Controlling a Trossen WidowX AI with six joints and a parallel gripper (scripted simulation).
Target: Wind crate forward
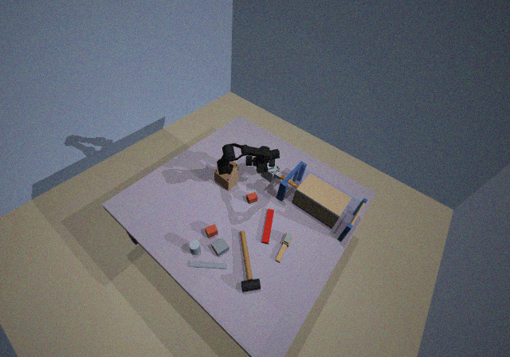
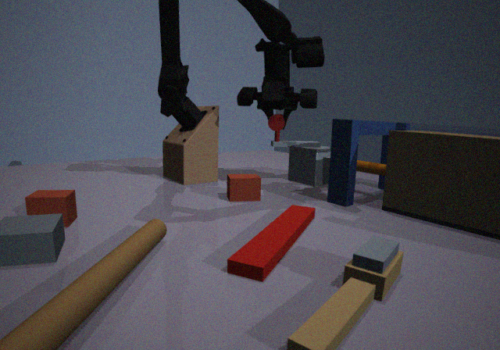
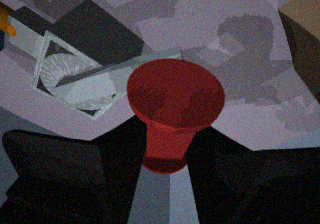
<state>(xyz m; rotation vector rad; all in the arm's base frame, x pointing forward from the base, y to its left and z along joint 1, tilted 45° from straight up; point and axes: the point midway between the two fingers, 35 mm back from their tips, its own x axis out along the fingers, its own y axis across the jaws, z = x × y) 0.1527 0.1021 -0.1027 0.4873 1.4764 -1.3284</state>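
My gripper tip is now 30 mm short of the winch handle, 20 mm to the right of it and 30 mm above it. The rest, counted from my gripper tip: red knob 10 mm ahead, 10 mm to the right; blue front frame 220 mm ahead, 50 mm to the left, 30 mm below; grey winch 50 mm ahead, 60 mm to the left, 100 mm below.
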